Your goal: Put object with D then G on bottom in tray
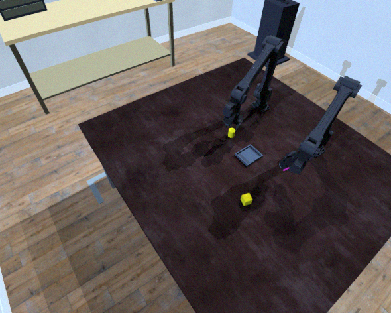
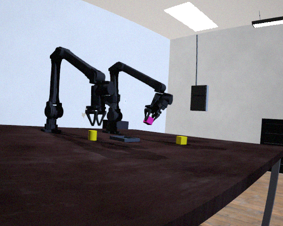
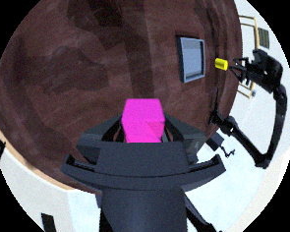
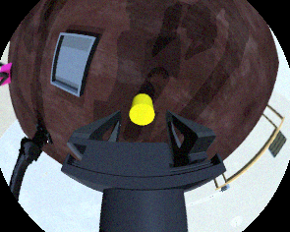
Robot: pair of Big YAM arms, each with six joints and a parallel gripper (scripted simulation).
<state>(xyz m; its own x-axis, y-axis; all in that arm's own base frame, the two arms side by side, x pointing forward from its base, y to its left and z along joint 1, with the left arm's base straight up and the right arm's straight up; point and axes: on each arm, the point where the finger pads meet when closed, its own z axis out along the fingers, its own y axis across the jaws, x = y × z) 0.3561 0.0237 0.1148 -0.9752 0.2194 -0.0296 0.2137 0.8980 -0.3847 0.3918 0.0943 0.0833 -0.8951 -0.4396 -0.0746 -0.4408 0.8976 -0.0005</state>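
Observation:
Right now my right hand is 19 cm to the right of the grey tray, 8 cm above it and 1 cm short of it. Round my right hand: magenta cube (42 cm to the left, 4 cm behind, 4 cm above).

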